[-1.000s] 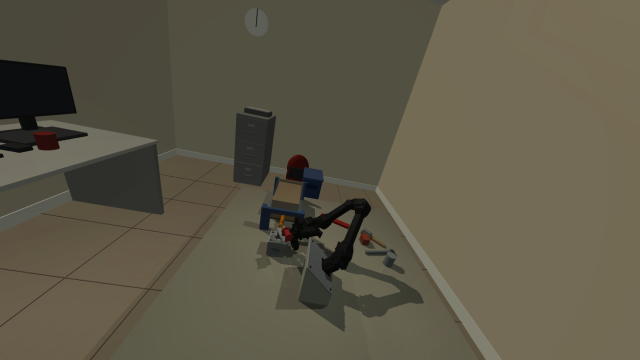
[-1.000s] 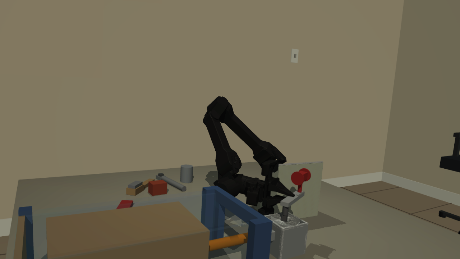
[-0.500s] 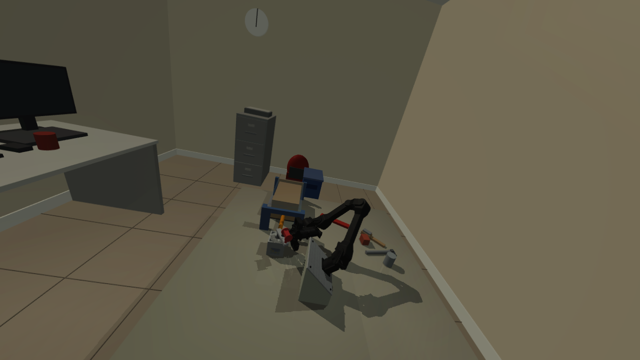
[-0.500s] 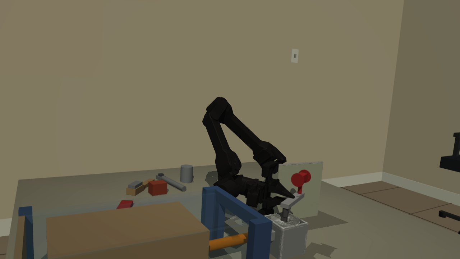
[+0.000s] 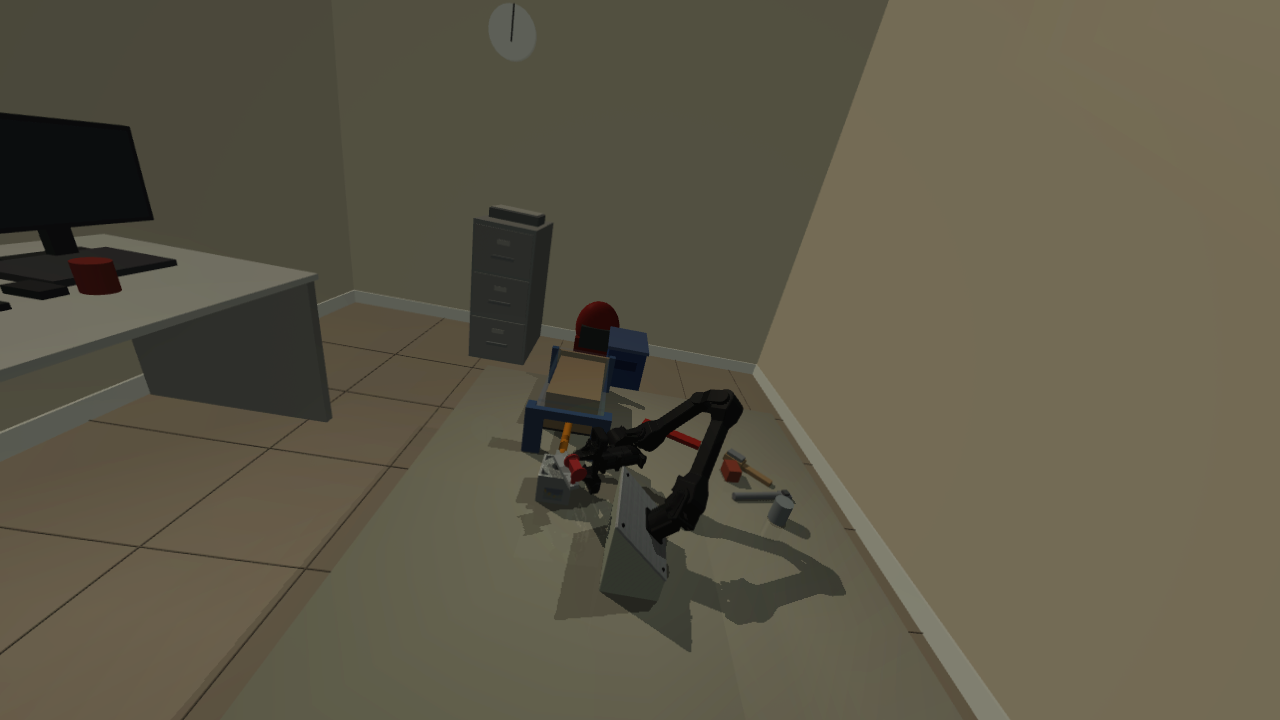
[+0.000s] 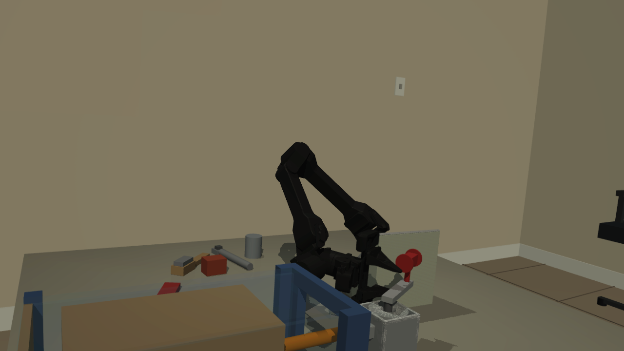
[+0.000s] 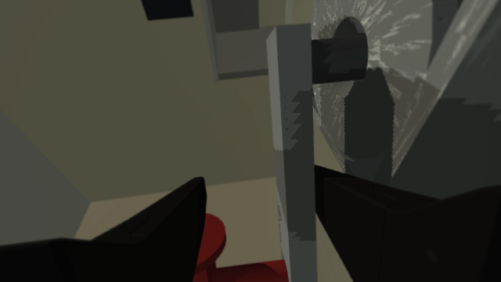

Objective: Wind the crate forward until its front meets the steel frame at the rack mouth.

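Now: the winch handle 1 cm to the right of my gripper tip, 1 cm below it and 1 cm behind it. From my gripper tip the other things lie so: clear-panelled cubby (45 cm ahead, 3 cm to the left, 1 cm below); grey winch (10 cm below, 3 cm ahead, 1 cm to the left); red knob (4 cm behind, 3 cm to the right, 2 cm above).
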